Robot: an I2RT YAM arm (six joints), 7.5 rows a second.
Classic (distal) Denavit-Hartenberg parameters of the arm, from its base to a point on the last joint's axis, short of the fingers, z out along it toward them. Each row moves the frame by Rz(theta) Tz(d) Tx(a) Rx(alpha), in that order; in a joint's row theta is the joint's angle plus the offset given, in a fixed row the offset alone. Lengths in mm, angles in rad.
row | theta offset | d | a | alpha
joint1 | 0 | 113.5 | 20 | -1.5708
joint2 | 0 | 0 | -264 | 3.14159
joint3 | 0.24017 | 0 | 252.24 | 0
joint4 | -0.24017 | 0 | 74 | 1.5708
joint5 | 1.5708 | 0 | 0 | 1.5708
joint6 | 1.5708 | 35.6 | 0 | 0
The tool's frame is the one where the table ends.
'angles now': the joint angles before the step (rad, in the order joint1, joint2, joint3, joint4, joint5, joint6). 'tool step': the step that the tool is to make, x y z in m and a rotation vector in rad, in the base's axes. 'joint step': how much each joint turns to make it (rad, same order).
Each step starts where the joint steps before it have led.
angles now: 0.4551 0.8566 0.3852 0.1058 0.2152 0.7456
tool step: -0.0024 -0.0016 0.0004 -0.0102 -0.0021 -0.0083
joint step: 0.0001 -0.0180 -0.0032 -0.0159 0.0114 -0.0066
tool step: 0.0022 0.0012 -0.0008 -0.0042 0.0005 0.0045
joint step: 0.0001 0.0170 0.0022 0.0136 -0.0029 -0.0050
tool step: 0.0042 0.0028 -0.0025 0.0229 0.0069 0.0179
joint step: -0.0013 0.0341 0.0003 0.0345 -0.0264 0.0155
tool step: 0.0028 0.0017 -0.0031 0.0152 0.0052 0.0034
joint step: -0.0001 0.0256 -0.0041 0.0290 -0.0090 0.0139
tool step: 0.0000 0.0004 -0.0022 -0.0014 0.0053 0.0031
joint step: 0.0014 0.0055 -0.0050 0.0050 -0.0019 0.0004
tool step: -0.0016 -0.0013 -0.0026 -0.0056 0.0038 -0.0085
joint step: -0.0009 -0.0068 -0.0107 -0.0019 0.0083 -0.0003
